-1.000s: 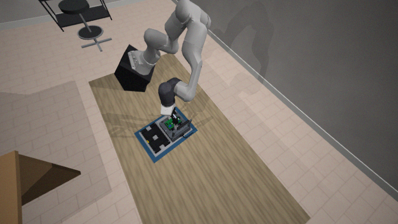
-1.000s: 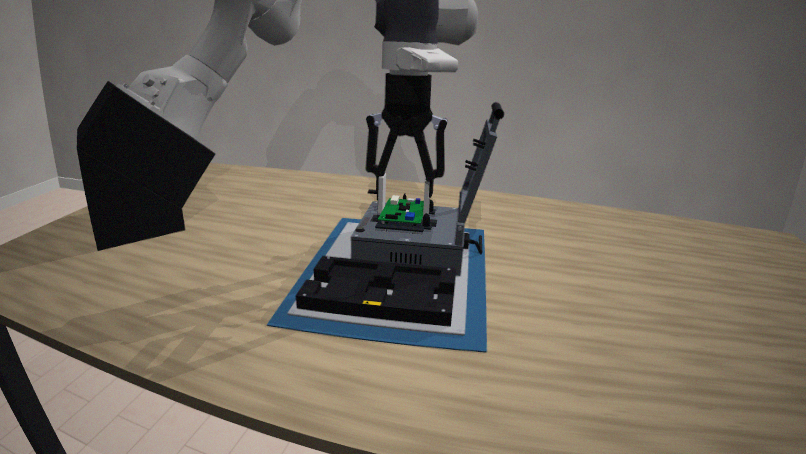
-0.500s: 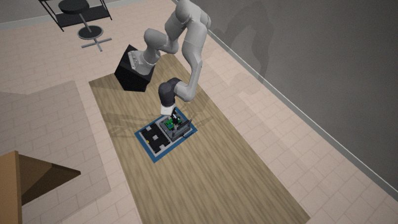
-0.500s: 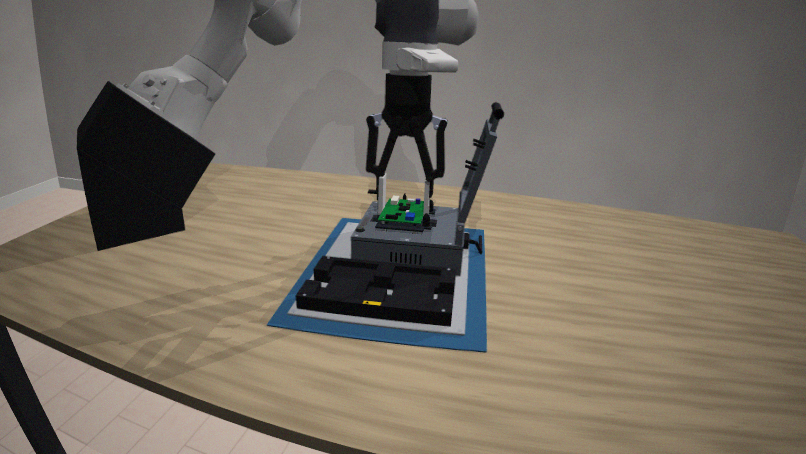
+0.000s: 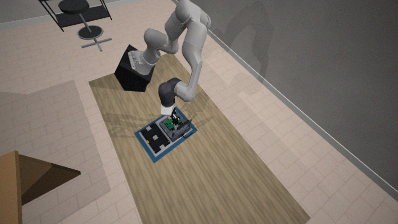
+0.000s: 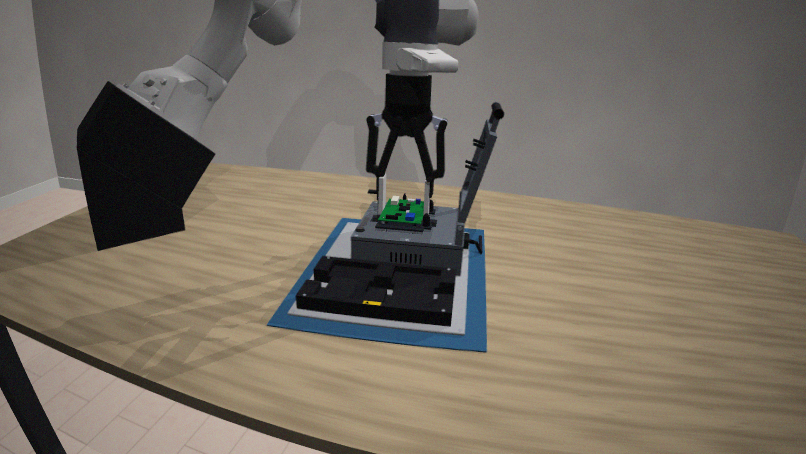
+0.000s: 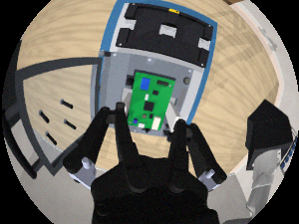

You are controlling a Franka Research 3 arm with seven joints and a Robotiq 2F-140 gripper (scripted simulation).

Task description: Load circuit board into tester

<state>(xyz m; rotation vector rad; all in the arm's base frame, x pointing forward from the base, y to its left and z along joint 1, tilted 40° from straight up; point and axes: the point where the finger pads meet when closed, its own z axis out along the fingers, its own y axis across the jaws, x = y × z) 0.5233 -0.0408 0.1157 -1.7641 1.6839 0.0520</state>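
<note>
My gripper is now 2 cm above the green circuit board. Round my hand: tester lid 12 cm ahead, 8 cm above, 2 cm to the left.
</note>
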